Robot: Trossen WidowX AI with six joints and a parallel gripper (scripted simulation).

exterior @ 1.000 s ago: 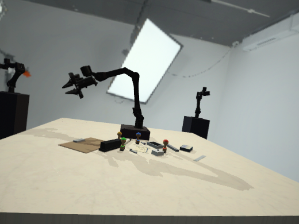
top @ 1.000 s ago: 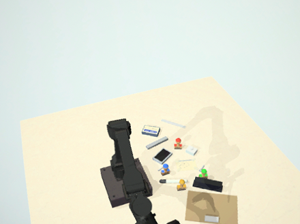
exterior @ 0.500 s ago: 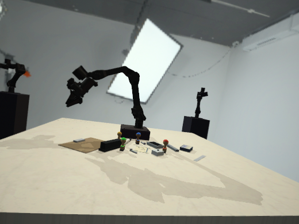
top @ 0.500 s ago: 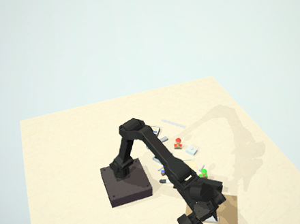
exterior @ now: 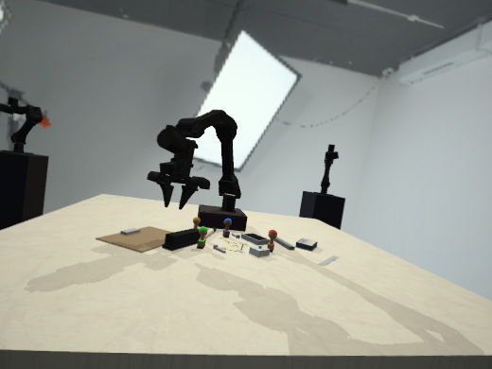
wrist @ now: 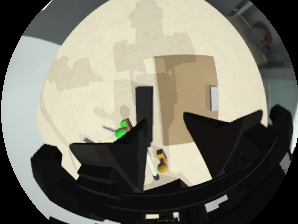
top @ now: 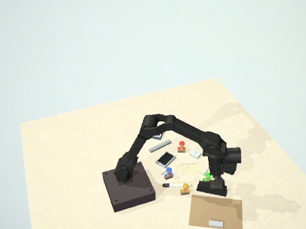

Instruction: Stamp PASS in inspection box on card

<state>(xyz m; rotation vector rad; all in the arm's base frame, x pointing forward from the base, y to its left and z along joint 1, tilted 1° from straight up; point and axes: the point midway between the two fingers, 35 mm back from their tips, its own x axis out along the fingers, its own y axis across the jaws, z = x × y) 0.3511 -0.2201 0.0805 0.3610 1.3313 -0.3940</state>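
Right now the green-knobbed stamp is 10 cm to the left of my gripper tip, 9 cm below it and 1 cm ahead of it. The rest, counted from my gripper tip: black box 9 cm below, 4 cm to the left, 1 cm ahead; then yellow-knobbed stamp 11 cm behind, 9 cm below, 8 cm to the left; then marker 15 cm behind, 14 cm to the left, 10 cm below.
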